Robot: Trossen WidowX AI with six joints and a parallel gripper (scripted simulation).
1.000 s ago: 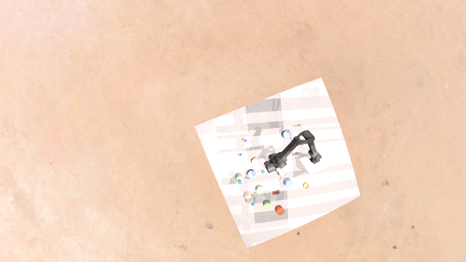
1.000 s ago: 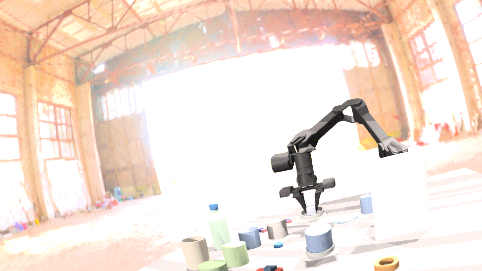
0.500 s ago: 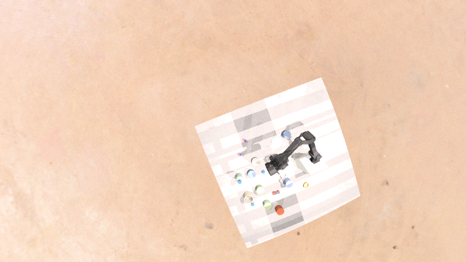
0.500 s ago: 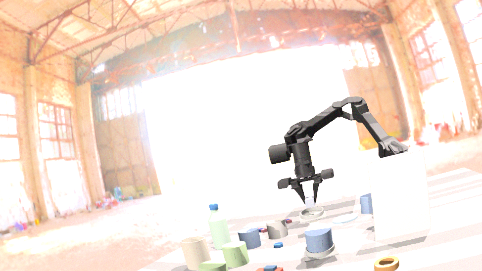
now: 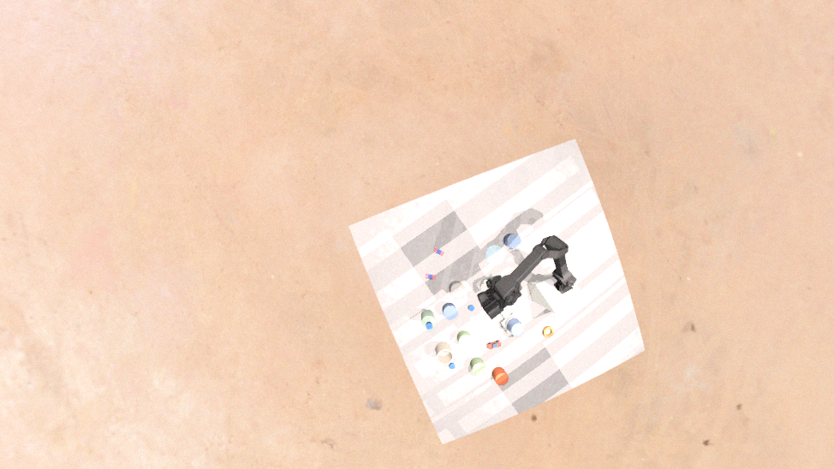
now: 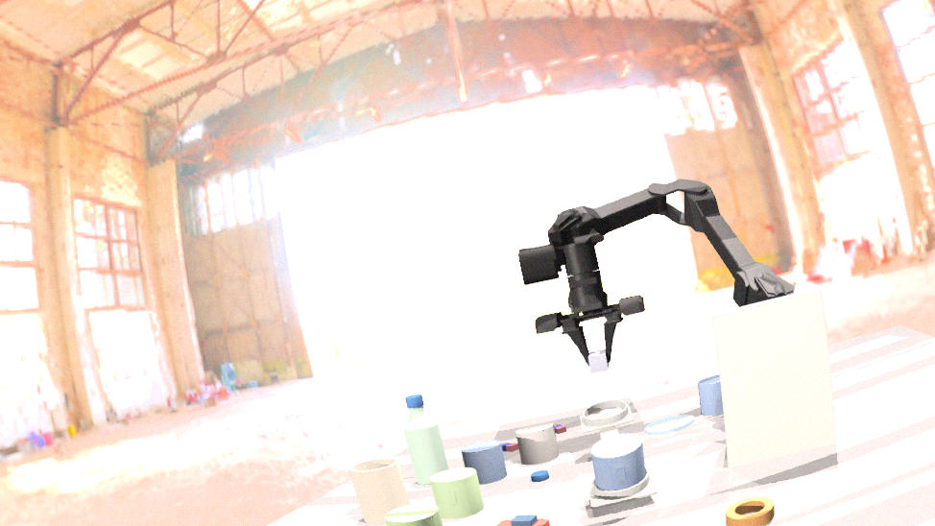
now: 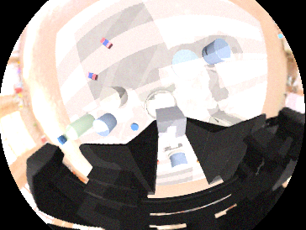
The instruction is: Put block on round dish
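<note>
Right now my gripper tip is 10 cm past the round light blue dish, 11 cm to the left of it and 16 cm above it. From my gripper tip the other things lie so: bottle 33 cm ahead, 5 cm to the left, 5 cm below; beige cup 32 cm ahead, 24 cm to the left, 12 cm below; pale block 1 cm above.
</note>
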